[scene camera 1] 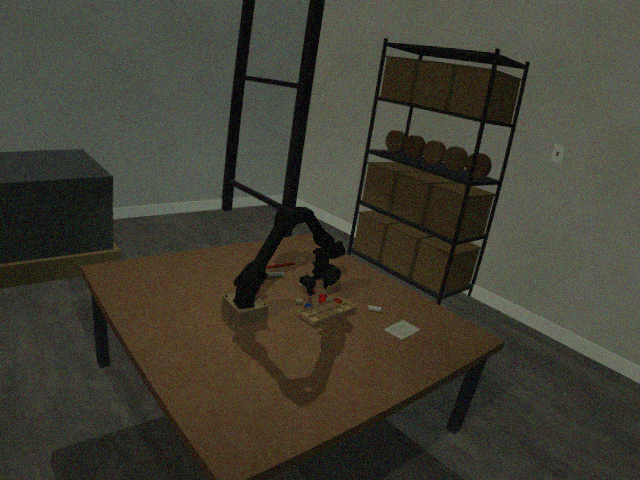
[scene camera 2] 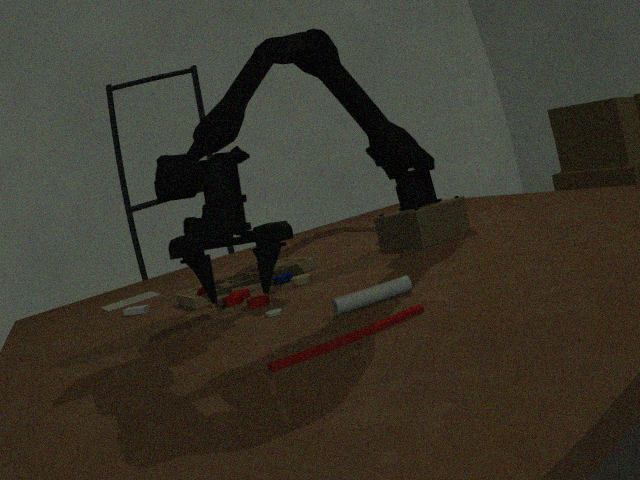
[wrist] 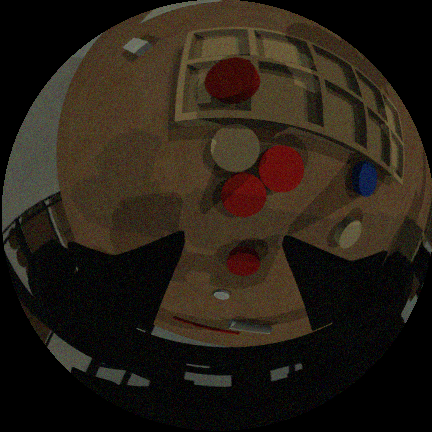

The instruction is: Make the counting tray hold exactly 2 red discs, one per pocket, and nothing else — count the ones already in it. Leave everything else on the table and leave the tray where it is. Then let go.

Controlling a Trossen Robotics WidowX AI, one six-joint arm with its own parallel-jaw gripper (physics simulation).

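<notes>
The wooden counting tray (scene camera 1: 316,321) (wrist: 180,95) has two rows of pockets. In the wrist view one red disc (wrist: 232,80) is at its near left corner pocket. Outside the tray, two red discs, one (wrist: 281,168) nearer the tray and one (wrist: 244,195) nearer me, lie close to a beige disc (wrist: 235,149). Another red disc (wrist: 243,261) (scene camera 2: 258,301) lies on the table, seen between my spread fingers and a little beyond the tips. My gripper (wrist: 234,238) (scene camera 2: 240,298) is open, low over the table beside the tray, and holds nothing. A blue disc (wrist: 365,179) (scene camera 2: 282,279) lies by the tray's near side.
A second beige disc (wrist: 350,233) (scene camera 2: 301,280) lies near the blue one. A small pale disc (wrist: 221,295) (scene camera 2: 273,312), a grey cylinder (scene camera 2: 372,295) and a red rod (scene camera 2: 346,338) lie behind the gripper. A white block (scene camera 1: 374,308) and a pale sheet (scene camera 1: 402,329) lie past the tray's end.
</notes>
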